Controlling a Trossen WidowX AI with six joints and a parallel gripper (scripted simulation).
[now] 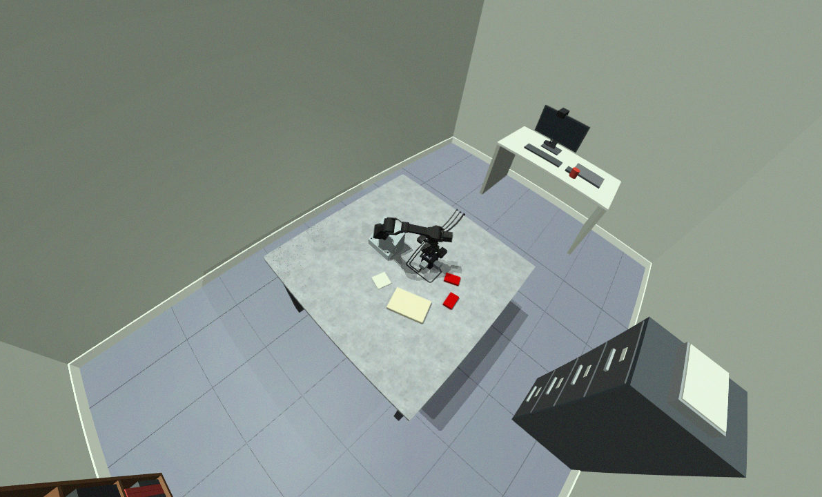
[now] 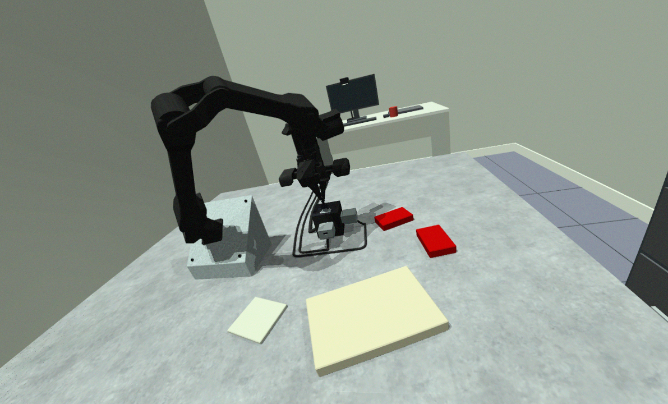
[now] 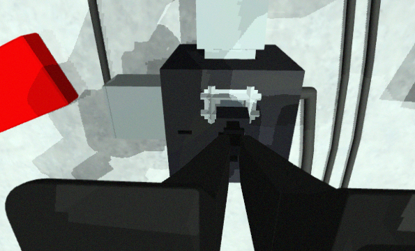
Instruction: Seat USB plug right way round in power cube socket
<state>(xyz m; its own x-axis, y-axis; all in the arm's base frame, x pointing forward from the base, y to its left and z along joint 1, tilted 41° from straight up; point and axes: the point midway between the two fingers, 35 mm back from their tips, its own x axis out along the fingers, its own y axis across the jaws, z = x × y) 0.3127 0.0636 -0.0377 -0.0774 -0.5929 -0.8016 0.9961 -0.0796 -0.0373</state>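
My gripper tip is now 20 mm above the dark USB plug. From my gripper tip the other things lie so: cream pad (100 mm ahead, 310 mm to the right, 100 mm below).
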